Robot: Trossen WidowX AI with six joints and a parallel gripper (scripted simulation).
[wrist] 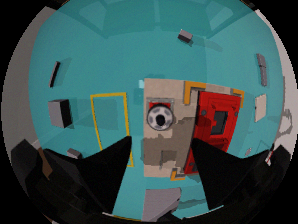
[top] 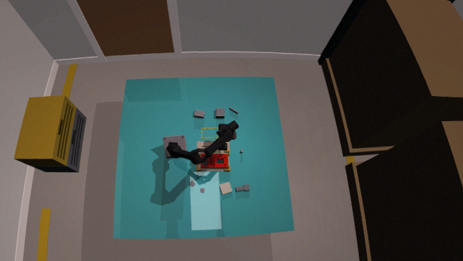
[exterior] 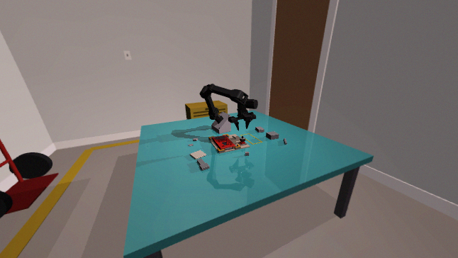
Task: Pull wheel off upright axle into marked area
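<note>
Now: gripper tip 70 mm above the wheel. From my gripper tip the other things lie so: tan tile: 30 mm ahead, 330 mm to the right, 110 mm below.
</note>
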